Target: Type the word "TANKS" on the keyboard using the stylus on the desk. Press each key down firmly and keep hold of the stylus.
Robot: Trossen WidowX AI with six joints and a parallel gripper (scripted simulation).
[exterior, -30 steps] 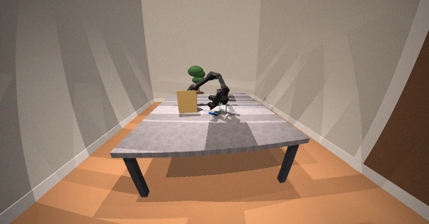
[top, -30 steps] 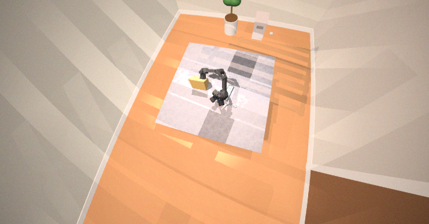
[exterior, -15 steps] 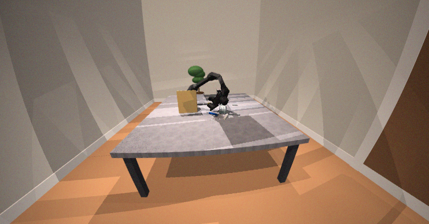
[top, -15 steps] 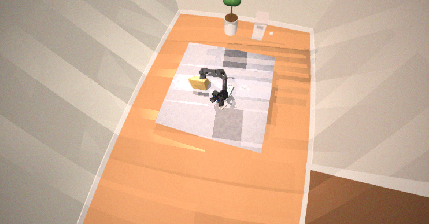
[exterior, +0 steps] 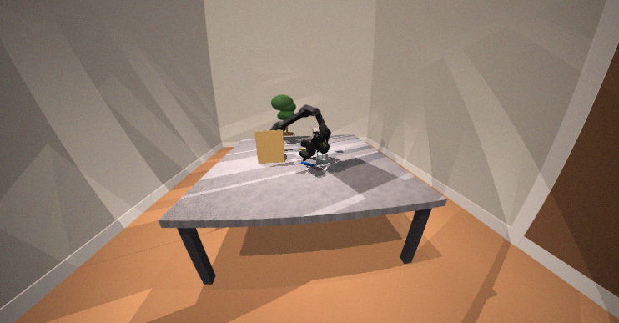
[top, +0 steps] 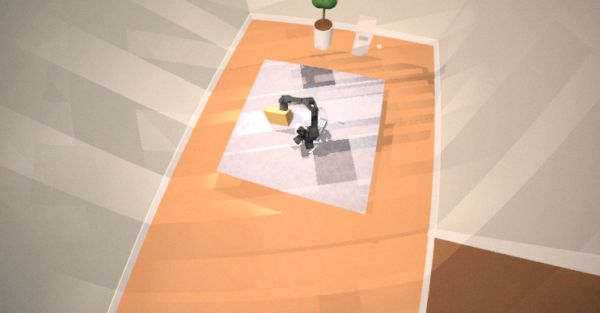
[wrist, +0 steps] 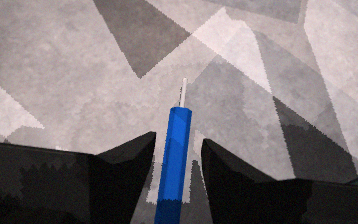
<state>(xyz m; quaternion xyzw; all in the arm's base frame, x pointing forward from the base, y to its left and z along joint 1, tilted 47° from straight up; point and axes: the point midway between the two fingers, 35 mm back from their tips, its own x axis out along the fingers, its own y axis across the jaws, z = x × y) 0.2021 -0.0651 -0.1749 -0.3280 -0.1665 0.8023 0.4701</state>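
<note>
The blue stylus lies 10 mm behind my gripper tip, 10 mm to the left of it and 20 mm below it. Round my gripper tip: grey stylus tip: 40 mm behind, 30 mm to the left, 20 mm below.
</note>
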